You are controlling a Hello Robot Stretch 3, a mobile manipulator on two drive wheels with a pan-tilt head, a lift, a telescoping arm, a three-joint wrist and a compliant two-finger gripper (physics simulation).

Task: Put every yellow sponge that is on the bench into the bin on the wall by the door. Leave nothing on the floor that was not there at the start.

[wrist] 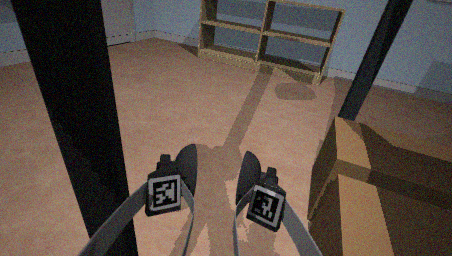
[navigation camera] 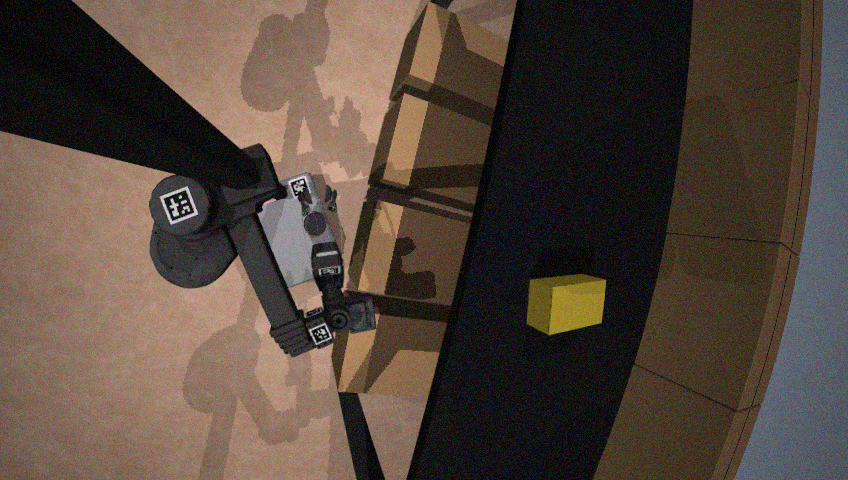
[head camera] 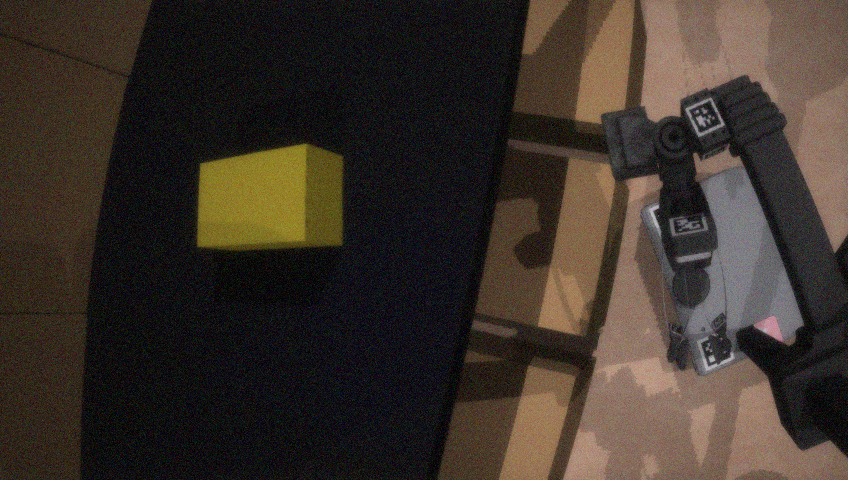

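Pixels of known places: gripper, fingertip midpoint: point(wrist: 218, 165) point(navigation camera: 316, 186) point(head camera: 700, 365); robot's base at its link origin: point(navigation camera: 313, 222) point(head camera: 690, 284).
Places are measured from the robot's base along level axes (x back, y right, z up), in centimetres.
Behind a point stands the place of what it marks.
Note:
A yellow sponge point(head camera: 252, 202) {x -26.2, y 16.2, z 95.9 cm} point(navigation camera: 574, 306) {x -25.8, y 16.3, z 95.9 cm}, block-shaped, lies on the black bench top point(head camera: 386, 356) {x -22.4, y 4.0, z 91.4 cm} point(navigation camera: 571, 148) {x -35.5, y -2.5, z 91.4 cm}. In the head view it is left of the middle, in the navigation view right of the middle. My gripper point(head camera: 697, 347) {x -3.6, y -9.6, z 50.3 cm} point(navigation camera: 318, 201) {x -3.6, y -9.6, z 50.3 cm} point(wrist: 218, 165) {x -3.6, y -9.6, z 50.3 cm} is open, with a gap between the two fingertips and floor visible through it in the wrist view. It is over the robot's base, off the bench's front side and well apart from the sponge. The bin and the door by it cannot be made out in these views.
Wooden compartments point(head camera: 586, 196) point(navigation camera: 410, 136) {x -37.6, y -16.7, z 27.0 cm} point(wrist: 362, 215) {x -37.6, y -18.8, z 27.1 cm} stand below the bench's front edge, close to my wrist. A wooden panel point(head camera: 47, 178) point(navigation camera: 726, 178) runs behind the bench top. In the wrist view a shelf unit point(wrist: 227, 56) {x -50.8, y -213.9, z 7.4 cm} stands against the far wall, and a black post point(wrist: 75, 110) rises at left.

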